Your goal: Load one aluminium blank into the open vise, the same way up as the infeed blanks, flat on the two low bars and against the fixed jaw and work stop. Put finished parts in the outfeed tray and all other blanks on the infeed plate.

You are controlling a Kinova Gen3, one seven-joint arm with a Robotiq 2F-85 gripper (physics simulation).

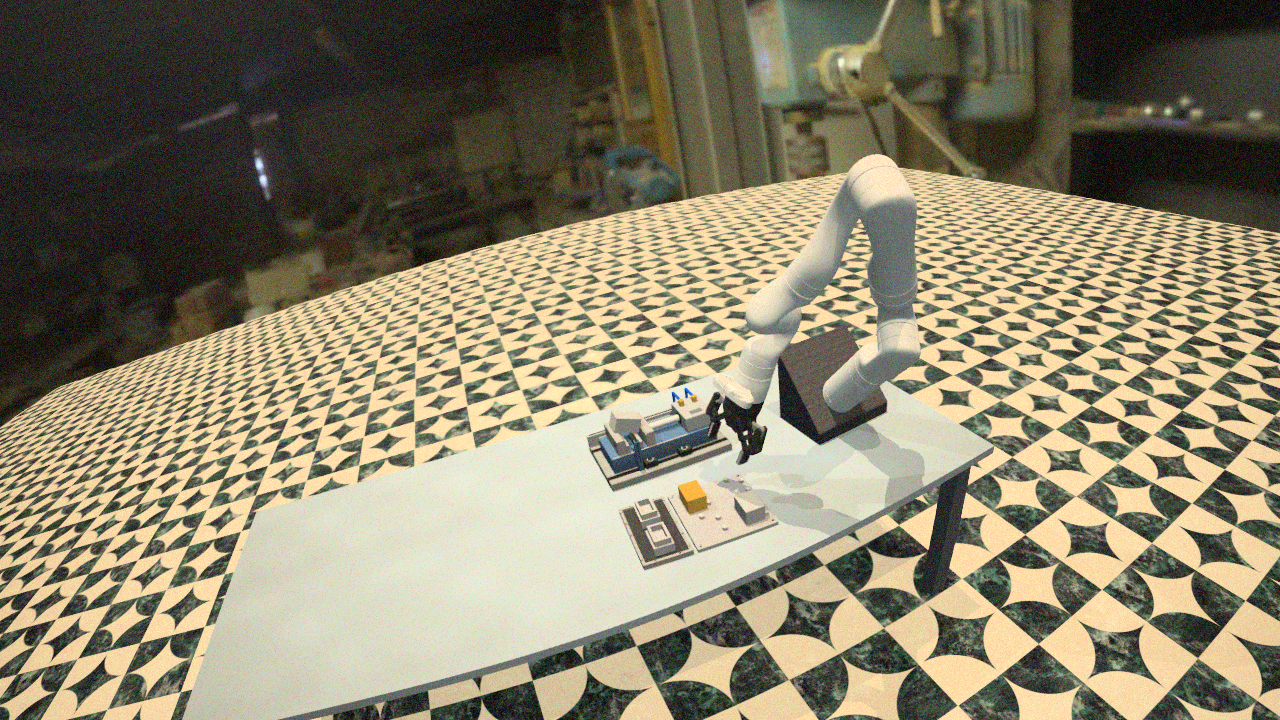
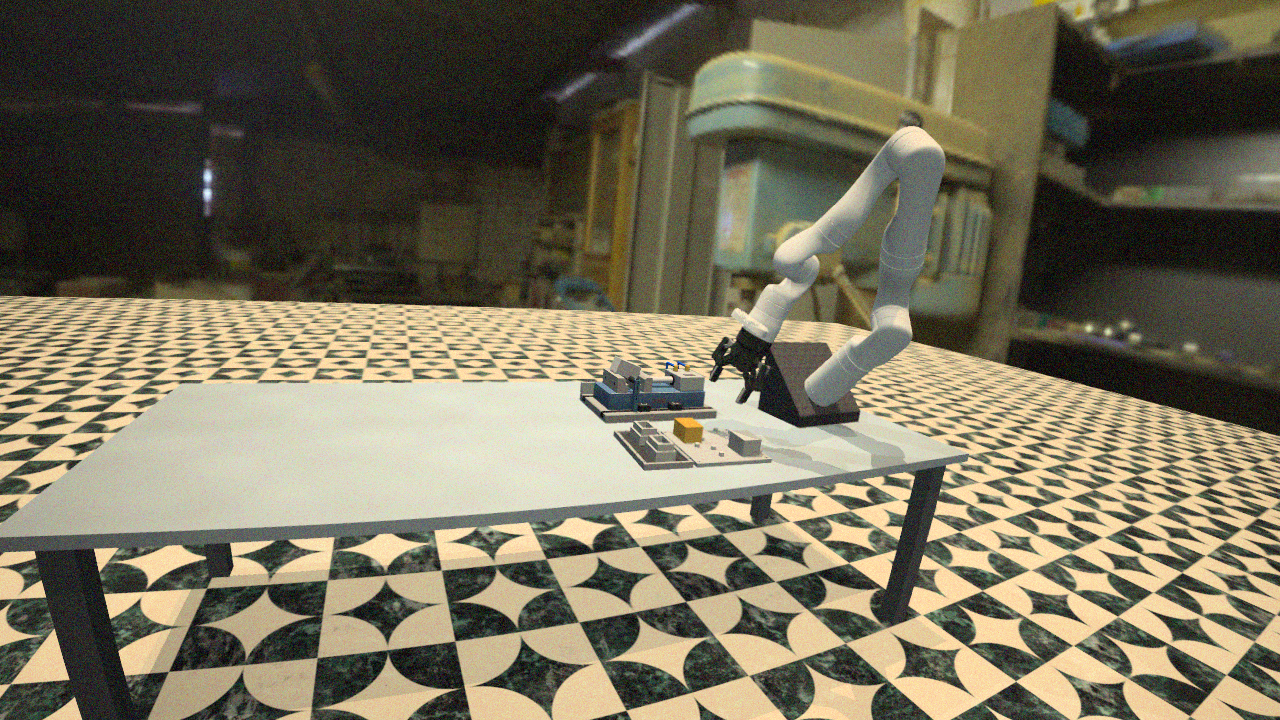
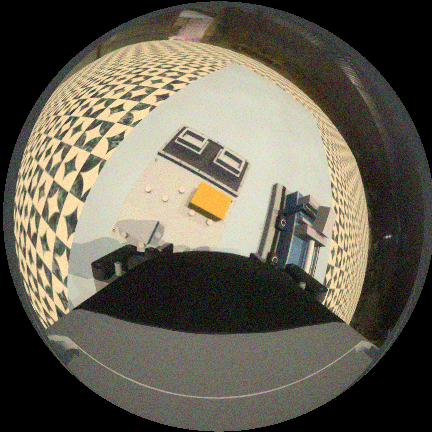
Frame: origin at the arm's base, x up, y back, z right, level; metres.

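Seen in the pictures: gripper, fingertip midpoint: (image 1: 725, 449) (image 2: 725, 391); arm's base at its link origin: (image 1: 839, 394) (image 2: 818, 391).
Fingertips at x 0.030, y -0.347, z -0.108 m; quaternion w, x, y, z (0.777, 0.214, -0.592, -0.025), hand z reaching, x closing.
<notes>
Pixels of each thing's middle, then the offset from my fingertips to it.
- blue vise at the middle of its body: (image 1: 656, 434) (image 3: 301, 250) (image 2: 648, 390) dy -0.091, dx -0.058, dz +0.223 m
- infeed plate at the middle of its body: (image 3: 173, 214) (image 1: 721, 510) (image 2: 714, 446) dy -0.043, dx -0.103, dz -0.059 m
- grey aluminium blank at the middle of its body: (image 3: 137, 223) (image 1: 749, 507) (image 2: 744, 443) dy +0.003, dx -0.082, dz -0.105 m
- orange block at the middle of its body: (image 3: 208, 202) (image 1: 692, 497) (image 2: 687, 430) dy -0.087, dx -0.082, dz -0.015 m
My gripper (image 1: 729, 445) (image 2: 730, 387) (image 3: 210, 257) is open and empty, above the table beside the right end of the blue vise (image 1: 666, 450) (image 2: 662, 394) (image 3: 286, 247). The vise has light jaws; its low bars and stop are too small to tell apart. The infeed plate (image 1: 707, 539) (image 2: 716, 458) (image 3: 160, 180) has small round pegs and bears a grey aluminium blank (image 1: 750, 509) (image 2: 744, 442) (image 3: 137, 230) and an orange block (image 1: 691, 496) (image 2: 687, 429) (image 3: 210, 200). The dark outfeed tray (image 1: 631, 532) (image 3: 204, 161) holds two pocketed grey parts.
The outfeed tray adjoins the infeed plate, in front of the vise. Small blue and brass-coloured fittings (image 1: 682, 395) stand up at the vise's right end. The dark wedge-shaped robot base (image 1: 819, 385) (image 2: 792, 380) stands behind and right of the gripper.
</notes>
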